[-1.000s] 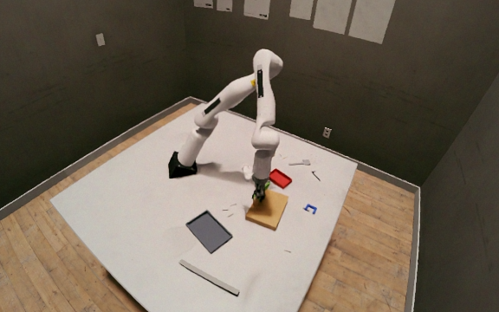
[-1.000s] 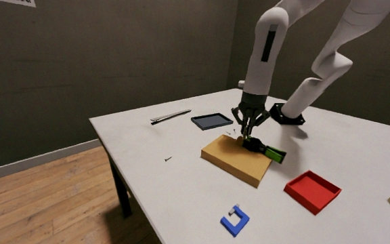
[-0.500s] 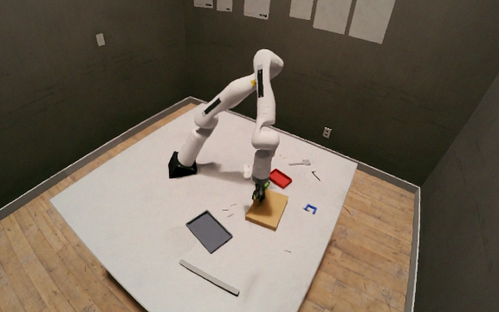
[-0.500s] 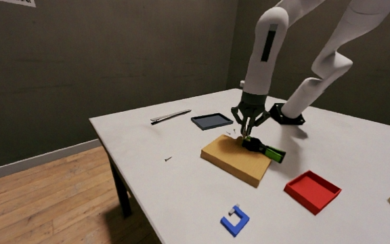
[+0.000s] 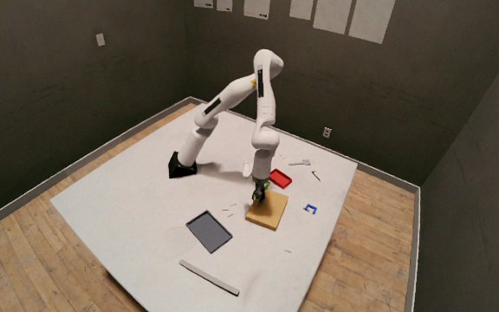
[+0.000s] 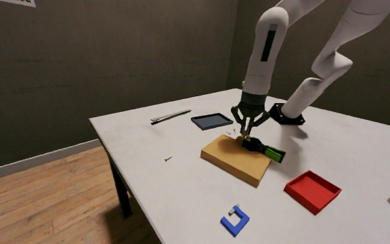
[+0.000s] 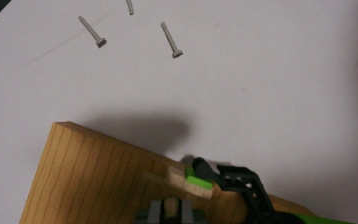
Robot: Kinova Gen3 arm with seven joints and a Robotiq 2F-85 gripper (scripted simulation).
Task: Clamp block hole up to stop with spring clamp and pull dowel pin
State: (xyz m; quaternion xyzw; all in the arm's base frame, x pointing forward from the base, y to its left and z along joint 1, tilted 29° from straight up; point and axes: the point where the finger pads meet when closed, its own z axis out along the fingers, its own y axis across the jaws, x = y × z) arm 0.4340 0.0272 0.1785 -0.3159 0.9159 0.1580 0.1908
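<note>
My hand is 2 cm above the dowel pin. The rest, counted from my hand: grey tray 26 cm to the right, 8 cm below, 5 cm behind; red tray 22 cm to the left, 9 cm below, 4 cm behind; small wooden block 5 cm below.
</note>
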